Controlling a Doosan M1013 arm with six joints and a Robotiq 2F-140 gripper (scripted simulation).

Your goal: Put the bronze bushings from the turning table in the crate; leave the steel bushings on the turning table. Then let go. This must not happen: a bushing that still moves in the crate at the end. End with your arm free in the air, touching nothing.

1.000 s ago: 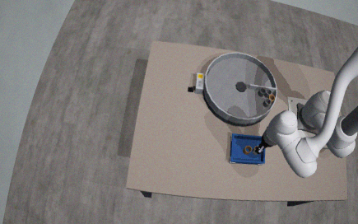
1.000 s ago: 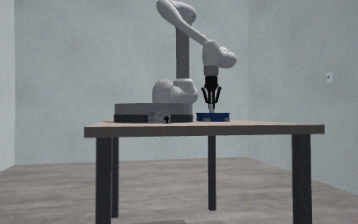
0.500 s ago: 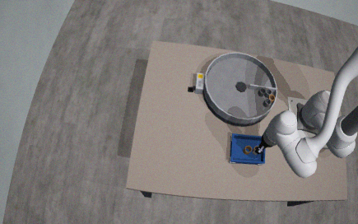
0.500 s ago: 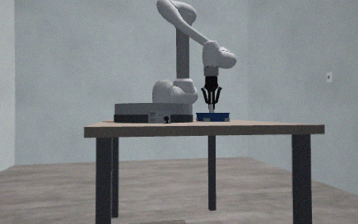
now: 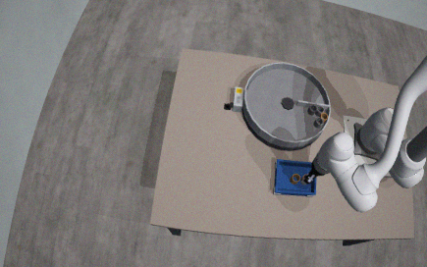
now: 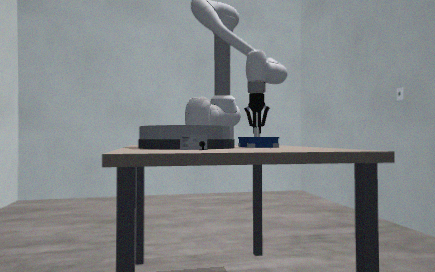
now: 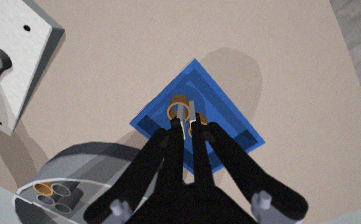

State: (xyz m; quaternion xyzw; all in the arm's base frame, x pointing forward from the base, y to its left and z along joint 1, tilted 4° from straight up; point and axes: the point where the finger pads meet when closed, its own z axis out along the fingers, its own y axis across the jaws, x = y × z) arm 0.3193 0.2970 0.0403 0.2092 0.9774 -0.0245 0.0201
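Right now the blue crate is 40 mm below my hand and 40 mm ahead of it. Also, from my hand: grey turning table (340 mm to the right, 150 mm ahead, 10 mm below).
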